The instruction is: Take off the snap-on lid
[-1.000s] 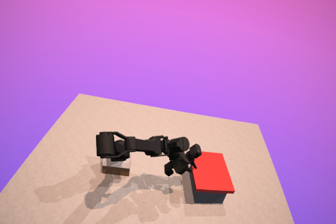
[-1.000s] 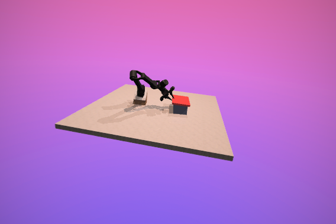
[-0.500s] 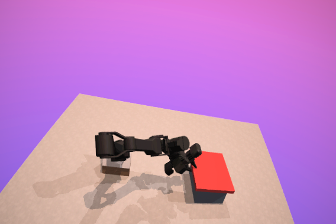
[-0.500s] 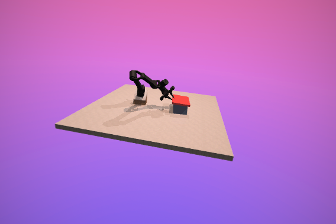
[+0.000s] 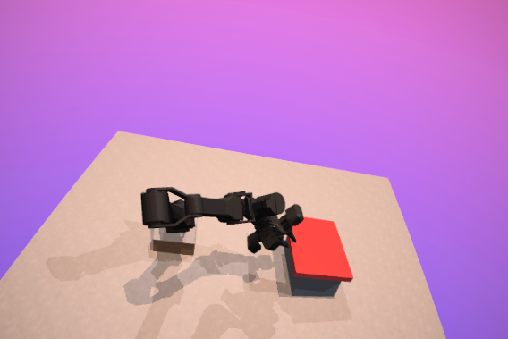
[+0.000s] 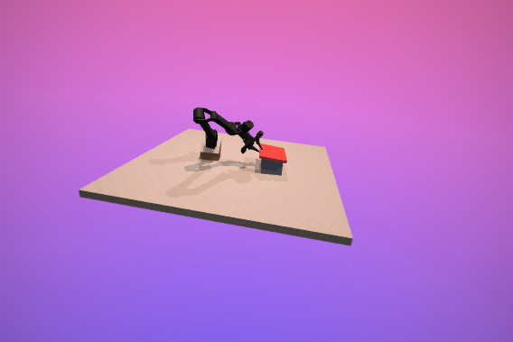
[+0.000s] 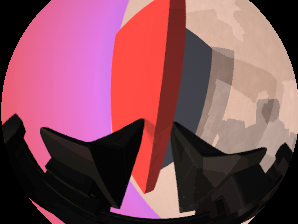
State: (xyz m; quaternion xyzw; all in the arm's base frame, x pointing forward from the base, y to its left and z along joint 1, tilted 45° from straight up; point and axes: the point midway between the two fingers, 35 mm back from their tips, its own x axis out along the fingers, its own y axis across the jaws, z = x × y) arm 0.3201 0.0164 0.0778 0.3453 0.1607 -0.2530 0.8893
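Right now my gripper tip is 8 cm short of the red lid and 1 cm to the right of it. Also, from my gripper tip: grey storage box: 8 cm ahead, 6 cm below, 1 cm to the left.
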